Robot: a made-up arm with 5 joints.
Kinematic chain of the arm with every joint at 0, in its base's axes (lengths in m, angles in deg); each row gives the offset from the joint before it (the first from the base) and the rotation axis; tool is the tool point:
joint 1: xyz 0 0 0.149 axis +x
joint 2: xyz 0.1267 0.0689 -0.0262 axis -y
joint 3: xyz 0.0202 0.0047 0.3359 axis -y
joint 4: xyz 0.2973 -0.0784 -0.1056 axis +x
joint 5: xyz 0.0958 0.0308 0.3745 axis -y
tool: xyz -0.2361 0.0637 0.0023
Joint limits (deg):
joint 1: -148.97..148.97
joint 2: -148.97..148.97
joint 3: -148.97..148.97
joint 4: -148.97..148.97
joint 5: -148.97..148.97
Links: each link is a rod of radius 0.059 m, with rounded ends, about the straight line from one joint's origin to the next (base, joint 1, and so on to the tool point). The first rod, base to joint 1, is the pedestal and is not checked.
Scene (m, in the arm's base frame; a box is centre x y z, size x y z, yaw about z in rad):
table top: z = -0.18
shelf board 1: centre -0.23 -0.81 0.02 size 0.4 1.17 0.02 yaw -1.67
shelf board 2: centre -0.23 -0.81 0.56 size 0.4 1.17 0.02 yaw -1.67
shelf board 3: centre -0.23 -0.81 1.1 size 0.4 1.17 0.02 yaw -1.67
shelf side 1: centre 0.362 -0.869 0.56 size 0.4 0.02 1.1 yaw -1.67
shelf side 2: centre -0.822 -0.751 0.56 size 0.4 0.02 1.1 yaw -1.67
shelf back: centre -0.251 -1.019 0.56 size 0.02 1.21 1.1 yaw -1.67
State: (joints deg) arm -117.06 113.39 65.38 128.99 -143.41
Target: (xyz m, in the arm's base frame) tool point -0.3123 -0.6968 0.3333
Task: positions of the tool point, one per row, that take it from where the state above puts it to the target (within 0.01 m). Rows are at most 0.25 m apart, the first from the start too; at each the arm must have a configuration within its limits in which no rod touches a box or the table.
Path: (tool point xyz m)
1: -0.7536 0.3195 0.6086
2: -0.7168 0.1726 0.7193
3: -0.6557 -0.0070 0.7677
4: -0.5740 -0.1879 0.7422
5: -0.4787 -0.3372 0.6469
6: -0.3795 -0.4275 0.5008
7: -0.2871 -0.4441 0.3333
8: -0.2974 -0.5319 0.3431
9: -0.3061 -0.6165 0.3436
10: -0.3123 -0.6969 0.3332

